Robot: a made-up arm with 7 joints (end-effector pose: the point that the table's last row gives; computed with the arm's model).
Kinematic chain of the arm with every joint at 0, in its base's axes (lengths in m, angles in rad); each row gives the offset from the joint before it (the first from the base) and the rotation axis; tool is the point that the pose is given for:
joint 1: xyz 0 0 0.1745 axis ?
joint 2: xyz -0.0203 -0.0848 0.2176 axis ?
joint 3: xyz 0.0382 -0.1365 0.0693 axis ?
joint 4: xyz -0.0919 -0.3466 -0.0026 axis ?
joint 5: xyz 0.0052 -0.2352 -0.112 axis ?
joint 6: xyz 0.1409 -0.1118 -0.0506 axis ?
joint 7: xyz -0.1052 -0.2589 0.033 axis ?
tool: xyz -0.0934 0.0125 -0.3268
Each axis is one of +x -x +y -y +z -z.
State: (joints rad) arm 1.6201 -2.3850 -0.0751 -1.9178 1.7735 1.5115 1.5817
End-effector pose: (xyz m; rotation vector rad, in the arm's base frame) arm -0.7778 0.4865 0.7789 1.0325 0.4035 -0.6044
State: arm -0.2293 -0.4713 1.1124 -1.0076 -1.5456 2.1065 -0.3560
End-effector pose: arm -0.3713 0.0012 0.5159 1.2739 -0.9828 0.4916
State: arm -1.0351 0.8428 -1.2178 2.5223 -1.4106 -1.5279 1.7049
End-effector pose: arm -0.3084 -1.1275 0.0281 1.5426 1.3090 1.5147
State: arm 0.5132 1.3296 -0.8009 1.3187 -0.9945 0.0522 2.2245
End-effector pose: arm 0.8766 0.1451 -0.4689 0.3535 -0.1265 -2.1207
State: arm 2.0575 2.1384 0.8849 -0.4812 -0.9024 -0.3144 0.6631
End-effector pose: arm 0.0640 -0.9651 -0.2349 0.4536 1.5566 1.5453
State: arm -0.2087 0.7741 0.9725 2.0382 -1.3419 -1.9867 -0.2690
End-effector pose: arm -0.8241 -0.2332 0.4767 1.7747 2.4004 -0.6484
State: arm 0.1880 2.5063 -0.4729 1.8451 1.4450 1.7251 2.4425
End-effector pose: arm -0.1780 0.8267 -0.3934 -0.4275 0.9119 -1.3883
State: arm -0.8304 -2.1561 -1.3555 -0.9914 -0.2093 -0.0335 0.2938
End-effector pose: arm 0.6045 -0.8825 0.6295 -0.6629 1.1000 0.9991
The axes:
joint 1: +z
joint 2: +x
joint 3: -z
joint 4: +y
joint 5: +x
joint 6: -x
joint 7: +z

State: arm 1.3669 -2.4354 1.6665 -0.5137 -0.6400 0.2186 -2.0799
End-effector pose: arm -0.1935 -1.0088 0.4604 -1.8526 1.3725 0.7146
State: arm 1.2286 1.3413 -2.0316 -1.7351 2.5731 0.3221 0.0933
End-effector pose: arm 0.1445 0.0081 0.3493 -0.4489 0.0003 -0.1910
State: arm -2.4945 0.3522 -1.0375 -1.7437 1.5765 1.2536 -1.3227
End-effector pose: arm -0.7249 -0.2978 0.5543 0.2357 -2.4534 -1.3762
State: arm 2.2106 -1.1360 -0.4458 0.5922 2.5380 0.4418 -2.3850
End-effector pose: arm 0.2643 0.1792 0.5785 -0.8418 0.3128 -0.7800
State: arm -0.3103 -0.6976 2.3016 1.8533 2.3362 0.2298 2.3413
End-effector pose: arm 0.2717 0.0168 0.3110 -0.8324 -2.2675 -1.2889
